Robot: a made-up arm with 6 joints.
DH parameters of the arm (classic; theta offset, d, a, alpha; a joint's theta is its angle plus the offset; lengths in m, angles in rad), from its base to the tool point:
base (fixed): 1.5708 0.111 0 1.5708
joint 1: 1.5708 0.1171 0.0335 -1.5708
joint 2: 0 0.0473 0.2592 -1.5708
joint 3: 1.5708 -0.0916 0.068 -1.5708
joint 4: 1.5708 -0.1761 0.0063 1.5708
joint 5: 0 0.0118 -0.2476 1.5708
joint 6: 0.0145 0 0.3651 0
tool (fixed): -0.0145 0.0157 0 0
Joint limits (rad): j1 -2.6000..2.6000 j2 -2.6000..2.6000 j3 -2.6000..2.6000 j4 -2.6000..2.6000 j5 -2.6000..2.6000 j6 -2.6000..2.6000
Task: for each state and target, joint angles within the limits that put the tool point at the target. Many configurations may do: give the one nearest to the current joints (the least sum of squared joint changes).
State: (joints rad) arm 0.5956 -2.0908 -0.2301 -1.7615 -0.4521 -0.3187
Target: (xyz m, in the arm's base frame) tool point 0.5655 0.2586 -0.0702
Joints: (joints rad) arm 0.7815 -1.9090 -0.2742 -1.8341 -0.5445 -0.3523
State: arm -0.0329 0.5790 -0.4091 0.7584 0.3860 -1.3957
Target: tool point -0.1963 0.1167 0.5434
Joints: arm -0.5728 0.2476 -0.2067 0.9934 0.2698 -1.1111
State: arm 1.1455 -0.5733 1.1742 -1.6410 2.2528 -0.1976
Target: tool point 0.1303 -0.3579 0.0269
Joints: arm 1.8572 -0.1054 0.9101 -1.8094 2.4053 0.3163
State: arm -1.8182 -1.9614 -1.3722 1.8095 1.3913 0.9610
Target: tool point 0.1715 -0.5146 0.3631
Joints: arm -1.5107 -2.1442 -1.3218 1.7082 1.3712 1.0441
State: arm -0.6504 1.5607 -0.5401 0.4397 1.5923 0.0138
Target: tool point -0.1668 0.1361 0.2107
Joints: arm -0.6575 1.4494 0.2231 0.4031 1.7948 -0.0065
